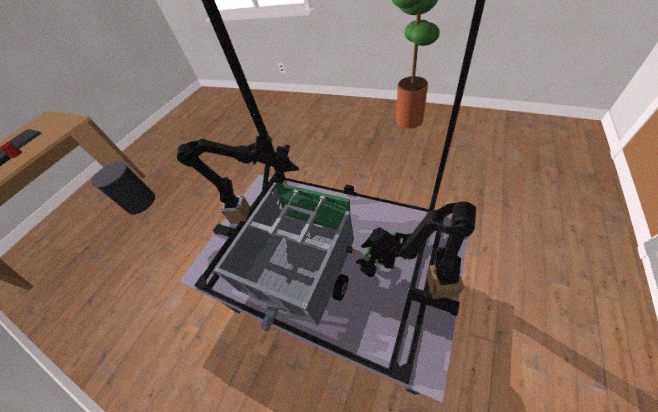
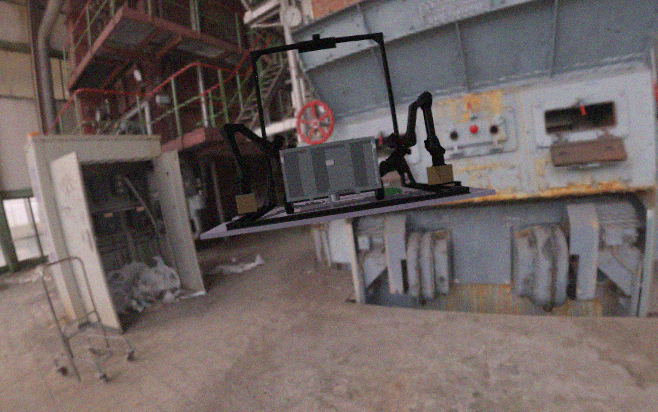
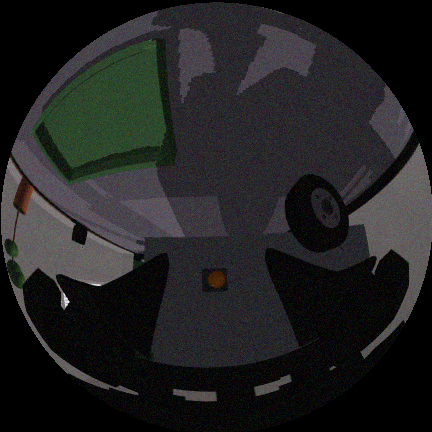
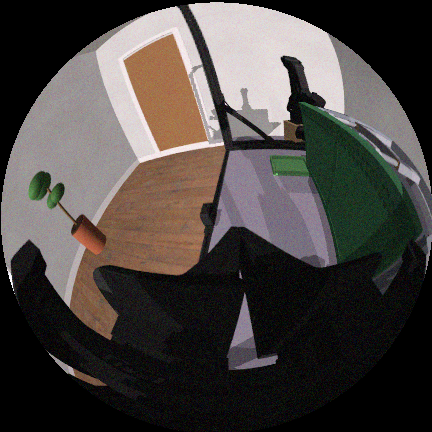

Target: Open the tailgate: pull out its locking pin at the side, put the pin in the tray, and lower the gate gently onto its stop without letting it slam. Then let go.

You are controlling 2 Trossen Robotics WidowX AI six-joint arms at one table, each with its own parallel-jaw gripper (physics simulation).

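Frame: origin at the left arm's base, x ahead, y right, z down, level; metres.
Seen in the pictures: left gripper, fingertip midpoint: (image 1: 358,254) (image 3: 217,257); right gripper, fingertip midpoint: (image 1: 298,169) (image 4: 236,233); left arm's base, link origin: (image 1: 446,276) (image 2: 438,165) (image 4: 295,121); right arm's base, link origin: (image 1: 232,203) (image 2: 244,194).
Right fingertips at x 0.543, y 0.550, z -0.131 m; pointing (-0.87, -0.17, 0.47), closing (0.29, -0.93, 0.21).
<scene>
Offsets run from my right fingertips to a thing's top centre. "spot": to the spot under its first point.
A grey cart {dy -0.413, dx +0.044, dz -0.043 m} (image 1: 286,257) (image 2: 329,167) stands on the table. Its green tailgate (image 1: 315,206) (image 4: 354,193) is at the far end and leans at a slant. The orange-headed locking pin {dy -0.382, dx -0.179, dz +0.123 m} (image 1: 353,250) (image 3: 217,278) sits in the cart's side wall. My left gripper (image 1: 363,257) (image 3: 217,257) (image 2: 386,161) is open, with its fingers on either side of the pin and apart from it. The green tray {dy -0.336, dx -0.339, dz +0.225 m} (image 3: 109,116) (image 4: 289,165) (image 2: 393,190) lies on the table beside that gripper. My right gripper (image 1: 288,165) (image 4: 236,233) is shut on nothing, close by the gate's left end.
The cart's black wheel {spot: dy -0.542, dx -0.142, dz +0.147 m} (image 1: 340,287) (image 3: 318,213) is near the pin. Black frame posts (image 1: 450,135) rise at the table's far corners. A tow hitch {spot: dy -0.637, dx +0.147, dz +0.164 m} (image 1: 268,320) sticks out at the cart's near end. A potted plant (image 1: 411,102) stands on the floor behind.
</scene>
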